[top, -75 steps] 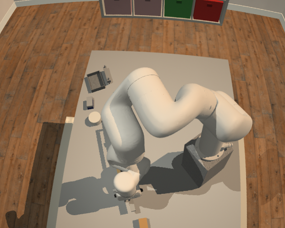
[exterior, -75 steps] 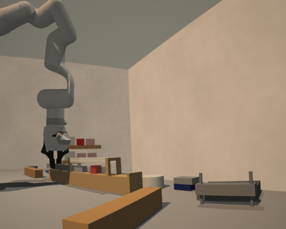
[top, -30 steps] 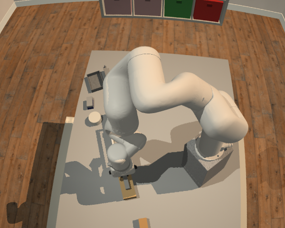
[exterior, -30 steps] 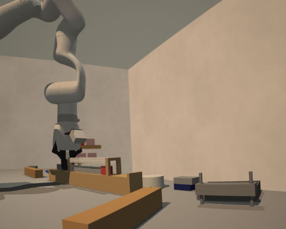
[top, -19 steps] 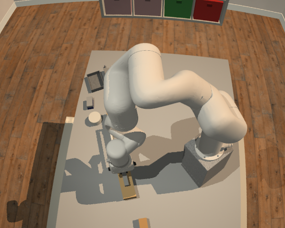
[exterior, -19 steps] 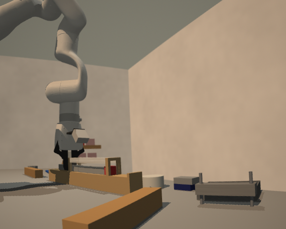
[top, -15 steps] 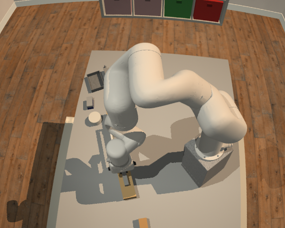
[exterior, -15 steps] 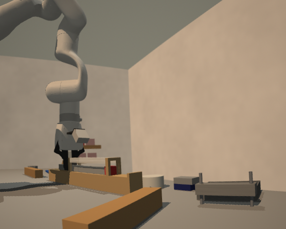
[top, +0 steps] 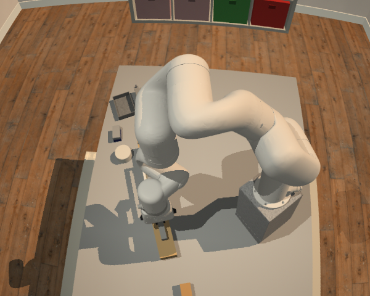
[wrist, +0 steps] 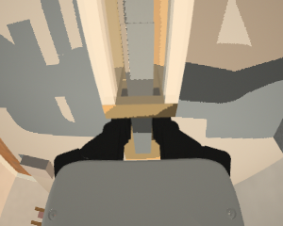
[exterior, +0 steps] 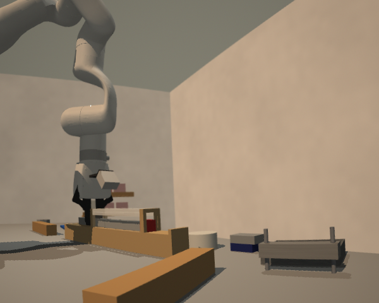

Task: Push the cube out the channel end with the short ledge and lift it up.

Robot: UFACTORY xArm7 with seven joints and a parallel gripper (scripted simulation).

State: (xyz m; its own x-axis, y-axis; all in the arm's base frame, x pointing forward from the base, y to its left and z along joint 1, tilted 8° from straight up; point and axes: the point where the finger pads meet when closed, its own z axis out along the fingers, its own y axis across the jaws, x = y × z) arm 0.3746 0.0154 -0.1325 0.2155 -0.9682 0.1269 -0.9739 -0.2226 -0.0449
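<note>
The red cube is 23 cm to the right of my hand, 5 cm ahead of it and 1 cm below it. Round my hand: blue-and-grey box (38 cm to the right, 19 cm ahead, 5 cm below); then wooden beam (50 cm to the right, 7 cm behind, 5 cm below); then wooden channel (13 cm to the right, 3 cm ahead, 1 cm below).
</note>
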